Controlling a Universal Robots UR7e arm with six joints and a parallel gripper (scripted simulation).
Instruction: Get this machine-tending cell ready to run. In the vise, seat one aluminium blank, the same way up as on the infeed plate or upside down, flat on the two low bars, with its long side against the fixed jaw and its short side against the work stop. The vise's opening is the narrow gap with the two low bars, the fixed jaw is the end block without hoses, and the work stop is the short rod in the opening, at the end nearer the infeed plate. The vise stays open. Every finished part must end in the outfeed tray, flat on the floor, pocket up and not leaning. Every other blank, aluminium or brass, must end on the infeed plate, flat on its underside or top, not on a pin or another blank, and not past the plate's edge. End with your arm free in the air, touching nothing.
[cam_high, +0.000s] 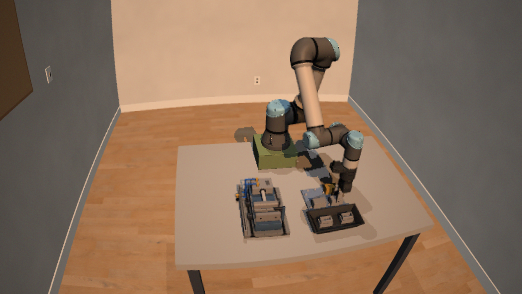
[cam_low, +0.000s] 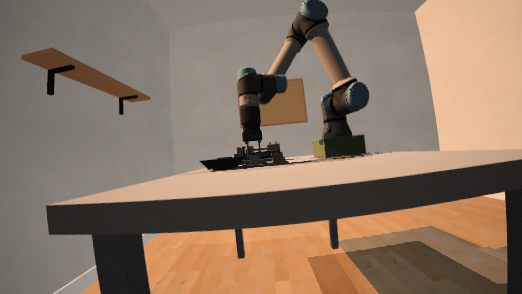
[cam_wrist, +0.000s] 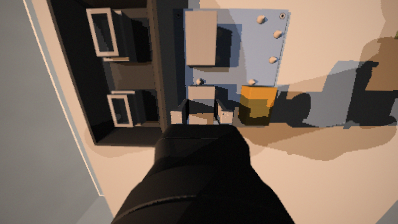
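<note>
My gripper is now 9 cm past the brass blank and 3 cm above it. Round my hand: vise (34 cm to the right, 1 cm below, 1 cm behind).
</note>
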